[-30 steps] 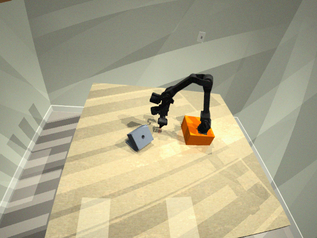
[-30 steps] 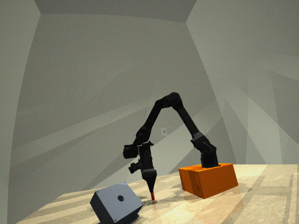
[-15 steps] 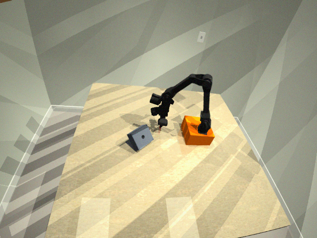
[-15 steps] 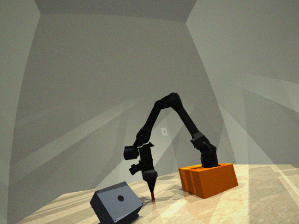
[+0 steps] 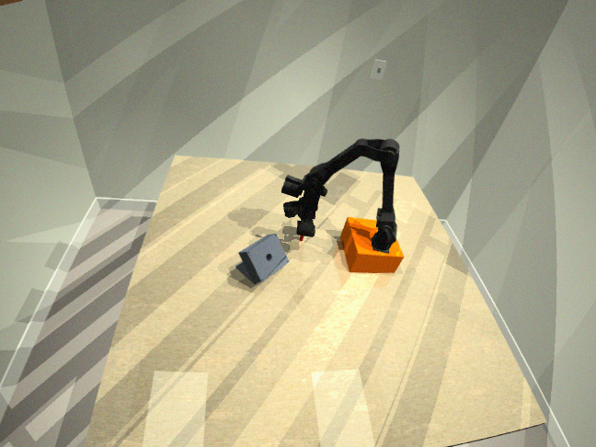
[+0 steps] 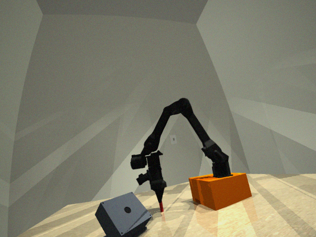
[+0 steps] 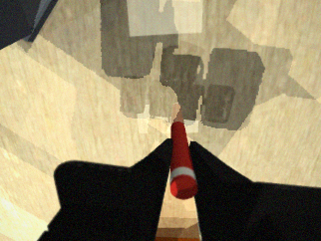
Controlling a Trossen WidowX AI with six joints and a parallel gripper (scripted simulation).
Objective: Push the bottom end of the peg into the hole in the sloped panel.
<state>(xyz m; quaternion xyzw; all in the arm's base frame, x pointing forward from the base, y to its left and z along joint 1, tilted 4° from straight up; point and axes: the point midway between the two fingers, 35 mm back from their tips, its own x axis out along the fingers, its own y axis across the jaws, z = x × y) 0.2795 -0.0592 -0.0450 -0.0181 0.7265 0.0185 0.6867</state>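
The grey-blue sloped panel lies 180 mm to the left of my gripper tip, 120 mm ahead of it and 20 mm above it. Also, from my gripper tip: red round peg 20 mm above.
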